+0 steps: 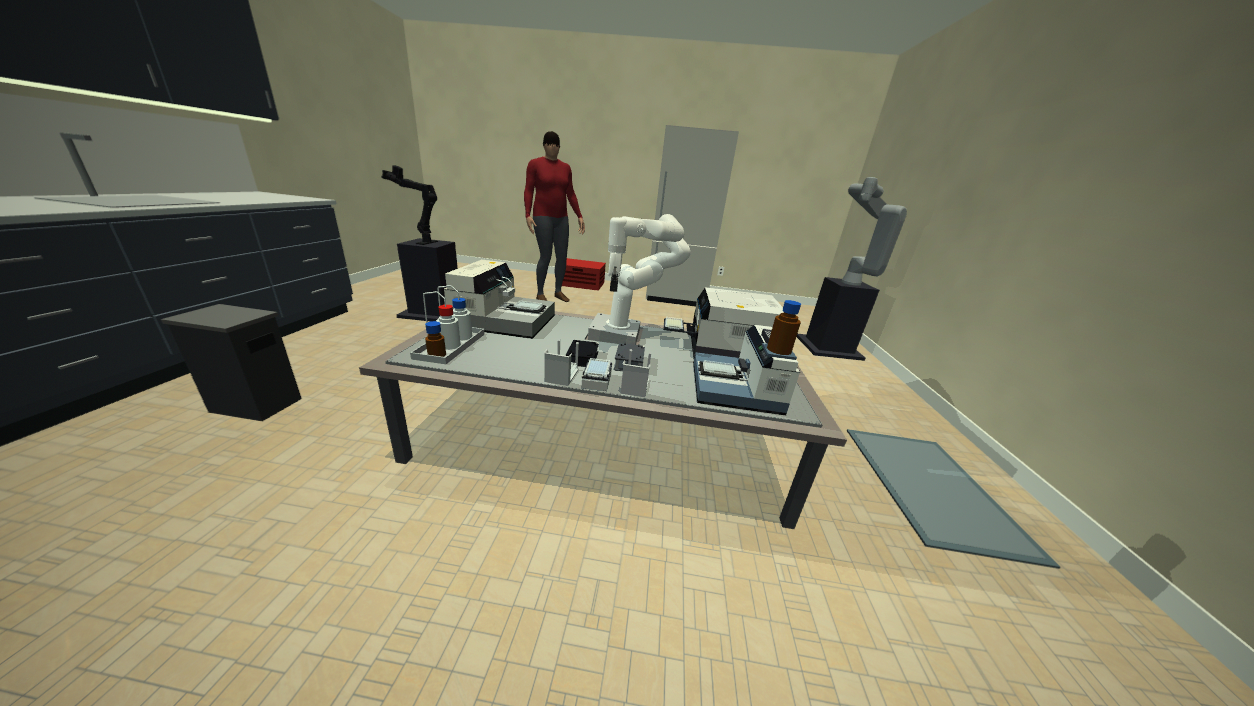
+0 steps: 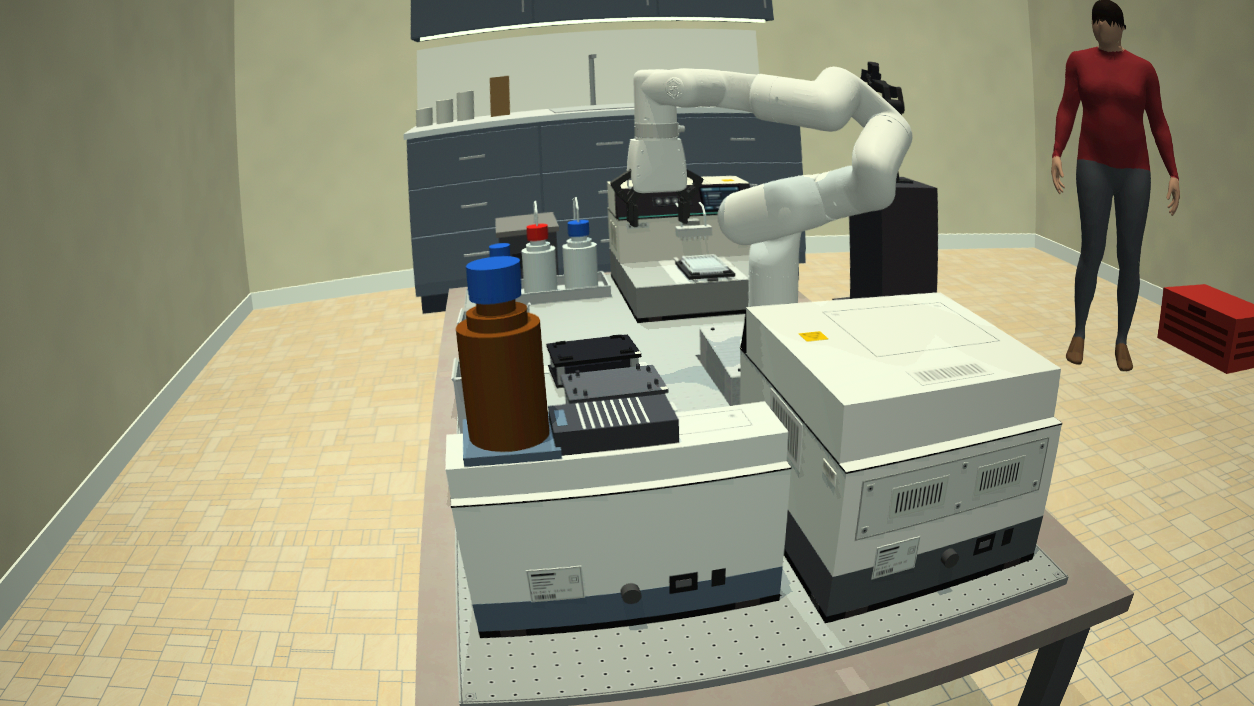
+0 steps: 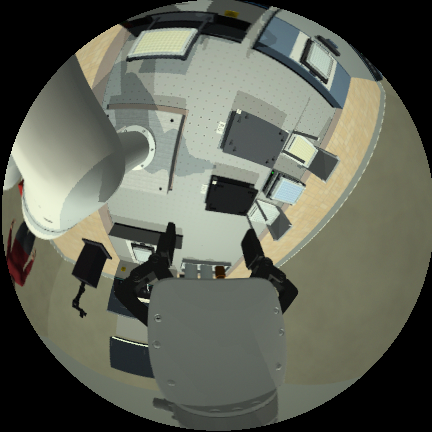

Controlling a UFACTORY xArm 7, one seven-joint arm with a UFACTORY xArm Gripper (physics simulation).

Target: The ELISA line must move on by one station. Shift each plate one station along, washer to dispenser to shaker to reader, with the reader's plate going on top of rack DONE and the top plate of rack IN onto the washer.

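Places are measured from the arm's base along level axes (x ahead, y left, z up), in metres.
Where they show: gripper, between the fingertips: (image 1: pixel 613 288) (image 2: pixel 658 224) (image 3: pixel 210 233); arm's base, origin of its link: (image 1: pixel 618 325) (image 3: pixel 134 147).
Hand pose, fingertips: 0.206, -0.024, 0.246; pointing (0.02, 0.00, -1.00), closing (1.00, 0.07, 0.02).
Note:
Things, the pixels of their centre, and the offset from my fingertips, as dx, dy, dz. "spot": a spot on its surface instead.
- pale plate, middle of its body: (image 2: pixel 704 264) (image 3: pixel 143 255) (image 1: pixel 528 305) -0.224, -0.452, -0.198
- clear plate, middle of its body: (image 1: pixel 719 367) +0.216, +0.475, -0.226
- light-blue plate, middle of its body: (image 3: pixel 288 191) (image 1: pixel 597 367) +0.305, -0.017, -0.239
- yellow plate, middle of its body: (image 1: pixel 674 323) -0.171, +0.305, -0.190
- white boxy reader, middle of its body: (image 2: pixel 894 433) (image 1: pixel 736 326) -0.153, +0.612, -0.166
- rack, a spot on its surface: (image 1: pixel 557 367) (image 3: pixel 280 224) spot: +0.360, -0.166, -0.228
- bottle tray, a spot on its surface: (image 1: pixel 465 346) spot: +0.146, -0.622, -0.288
- large brown bottle, a spot on its surface: (image 2: pixel 502 377) spot: +0.336, +0.688, +0.008
My gripper (image 1: pixel 614 282) (image 2: pixel 658 217) (image 3: pixel 210 233) is open and empty, high above the table. A pale plate (image 1: pixel 526 305) (image 2: pixel 703 265) (image 3: pixel 142 251) lies on the machine with tubing, seemingly the washer. A clear plate (image 1: pixel 721 369) (image 3: pixel 319 60) lies on the blue-based machine, seemingly the dispenser. A light-blue plate (image 1: pixel 597 367) (image 3: pixel 286 190) sits on the small device between two racks. A yellow plate (image 1: pixel 673 322) (image 3: pixel 164 41) lies at the white boxy reader (image 1: pixel 739 306) (image 2: pixel 947 385). One rack (image 1: pixel 557 367) (image 3: pixel 278 224) holds a whitish plate, the other rack (image 1: pixel 635 378) (image 3: pixel 325 166) a yellow one. Their labels are unreadable.
A black stand (image 1: pixel 581 352) (image 2: pixel 594 349) (image 3: pixel 231 195) and a dark grey stand (image 2: pixel 611 382) (image 3: pixel 255 137) stand behind the racks. A bottle tray (image 1: pixel 465 346) is beside the washer. A large brown bottle (image 1: pixel 783 331) (image 2: pixel 502 377) stands atop the blue-based machine. A person (image 1: pixel 550 188) (image 2: pixel 1112 114) stands behind the table.

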